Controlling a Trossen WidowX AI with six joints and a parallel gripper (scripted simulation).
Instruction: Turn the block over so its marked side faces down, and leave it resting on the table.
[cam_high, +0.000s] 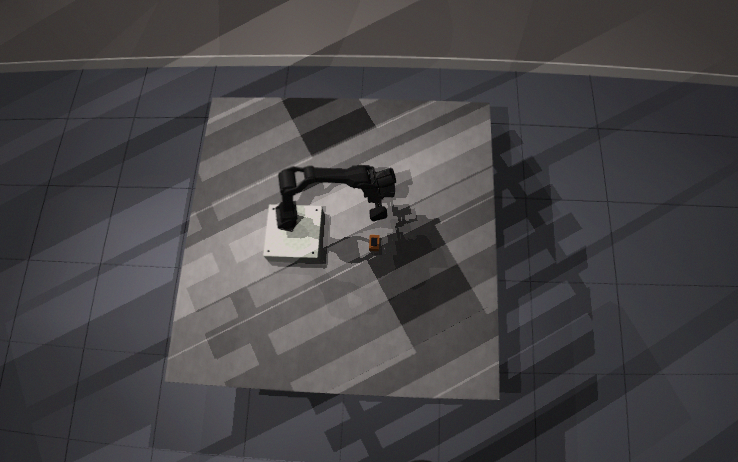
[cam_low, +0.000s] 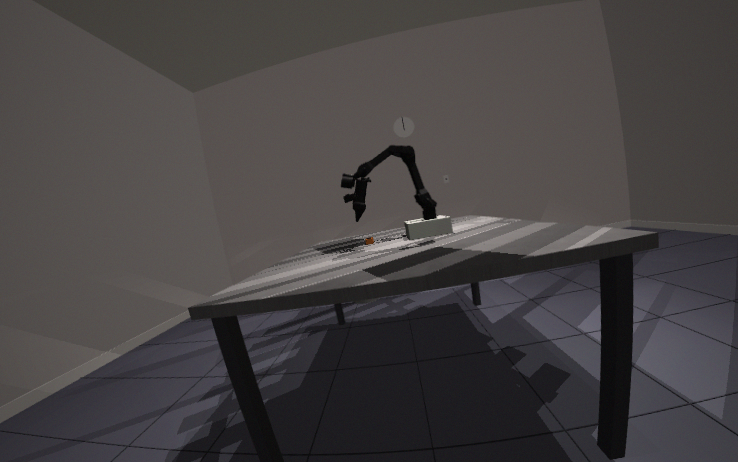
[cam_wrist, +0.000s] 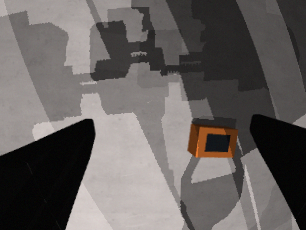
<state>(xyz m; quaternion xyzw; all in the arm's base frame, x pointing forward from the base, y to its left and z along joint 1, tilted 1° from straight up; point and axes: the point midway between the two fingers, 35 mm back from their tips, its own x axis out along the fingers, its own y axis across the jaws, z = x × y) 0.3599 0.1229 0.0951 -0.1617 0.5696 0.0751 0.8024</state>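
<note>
My gripper tip is now 13 cm above the block, 11 cm to the left of it and 2 cm past it.
</note>
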